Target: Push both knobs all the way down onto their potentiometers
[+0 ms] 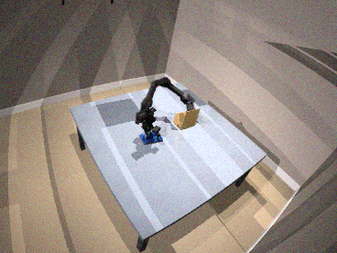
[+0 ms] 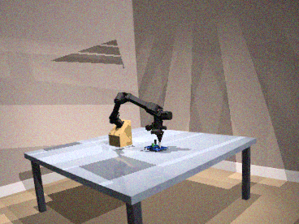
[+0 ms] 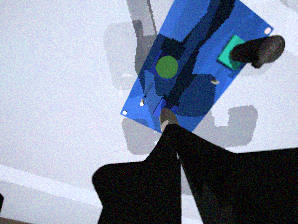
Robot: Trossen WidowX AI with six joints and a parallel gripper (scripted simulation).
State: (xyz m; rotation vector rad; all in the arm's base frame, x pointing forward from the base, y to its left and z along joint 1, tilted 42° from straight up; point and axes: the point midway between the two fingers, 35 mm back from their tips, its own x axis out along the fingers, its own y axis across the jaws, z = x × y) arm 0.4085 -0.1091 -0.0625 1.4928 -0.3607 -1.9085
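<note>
My gripper tip is now 8 cm past the knob, 5 cm to the right of it and 1 cm above it.
</note>
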